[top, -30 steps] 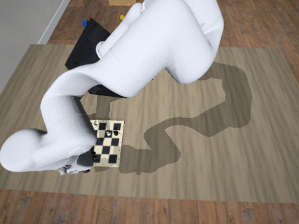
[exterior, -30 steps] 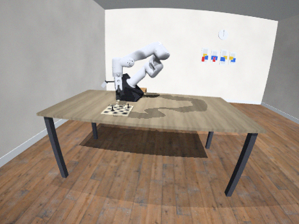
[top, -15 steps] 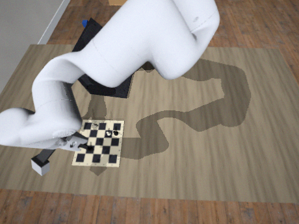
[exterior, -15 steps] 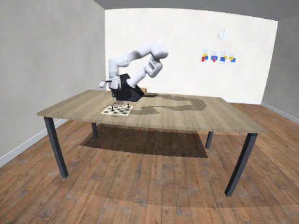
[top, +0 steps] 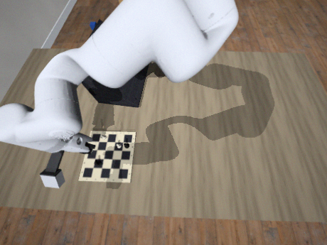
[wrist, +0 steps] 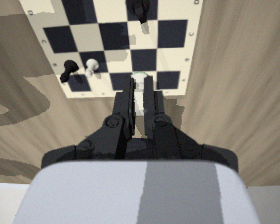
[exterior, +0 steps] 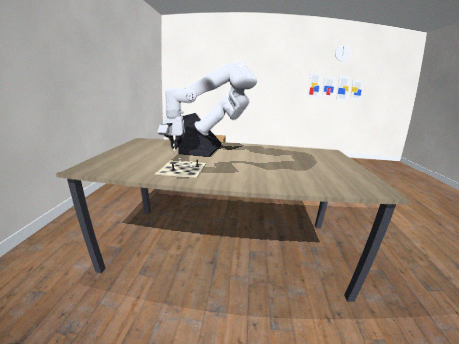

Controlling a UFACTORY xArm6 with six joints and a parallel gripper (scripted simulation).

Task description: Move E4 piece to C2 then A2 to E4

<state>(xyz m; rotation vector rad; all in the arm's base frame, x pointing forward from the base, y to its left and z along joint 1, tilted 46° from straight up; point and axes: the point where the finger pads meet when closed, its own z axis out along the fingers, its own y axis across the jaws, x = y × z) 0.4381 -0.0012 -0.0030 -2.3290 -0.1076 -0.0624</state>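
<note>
Right now the black piece is 40 mm ahead of my hand and 120 mm below it. Also, from my hand: black pawn (50 mm behind, 110 mm to the left, 110 mm below); then chessboard (40 mm to the left, 130 mm below).
</note>
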